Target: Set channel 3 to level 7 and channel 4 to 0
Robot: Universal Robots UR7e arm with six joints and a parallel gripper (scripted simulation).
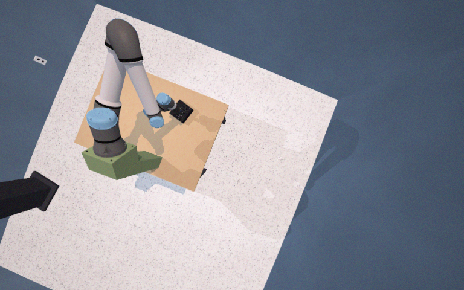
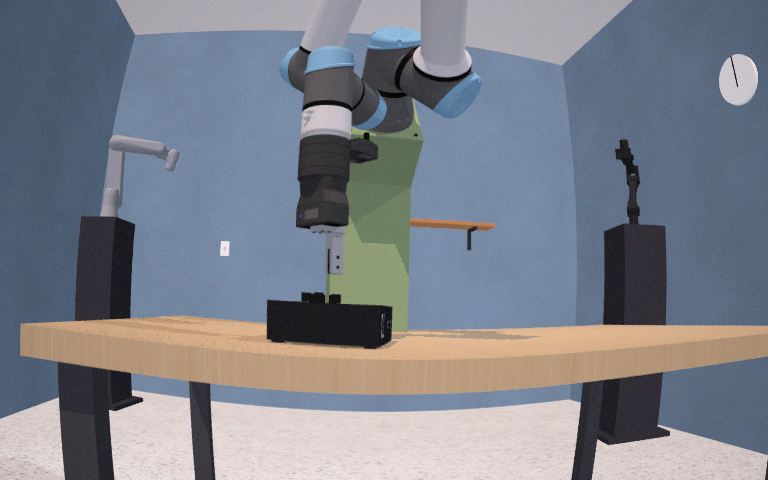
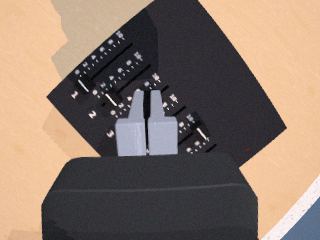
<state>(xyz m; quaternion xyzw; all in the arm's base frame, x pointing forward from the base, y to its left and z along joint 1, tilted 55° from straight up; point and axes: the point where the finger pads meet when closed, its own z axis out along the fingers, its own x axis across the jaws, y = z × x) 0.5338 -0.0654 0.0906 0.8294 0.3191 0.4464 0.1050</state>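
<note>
Now: the channel 3 cap 1 cm ahead of my hand and 5 cm below it. Round my hand: channel 4 cap: 2 cm ahead, 2 cm to the right, 5 cm below; channel 2 cap: 2 cm behind, 2 cm to the right, 5 cm below; channel 1 cap: 4 cm behind, 3 cm to the right, 5 cm below.
</note>
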